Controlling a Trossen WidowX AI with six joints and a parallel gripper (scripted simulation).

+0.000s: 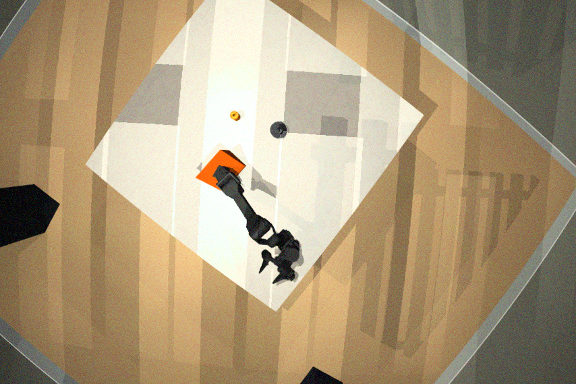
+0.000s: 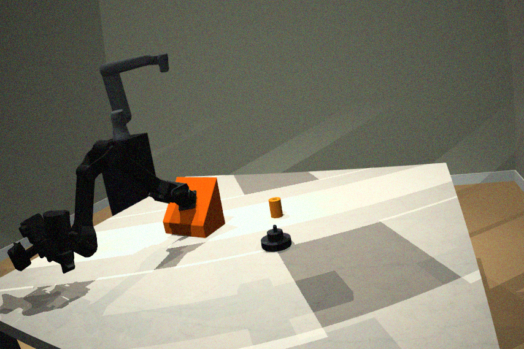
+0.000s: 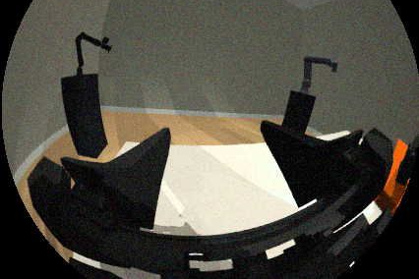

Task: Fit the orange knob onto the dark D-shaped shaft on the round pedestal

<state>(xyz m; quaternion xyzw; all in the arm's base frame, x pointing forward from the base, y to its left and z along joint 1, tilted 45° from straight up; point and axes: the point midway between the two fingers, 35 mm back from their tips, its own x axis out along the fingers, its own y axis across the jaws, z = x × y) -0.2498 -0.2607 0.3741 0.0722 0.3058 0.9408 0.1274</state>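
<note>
My gripper tip is now 550 mm to the right of the orange knob, 550 mm short of it and 120 mm above it. From my gripper tip the other things lie so: round dark pedestal: 610 mm ahead, 330 mm to the left, 110 mm below.
</note>
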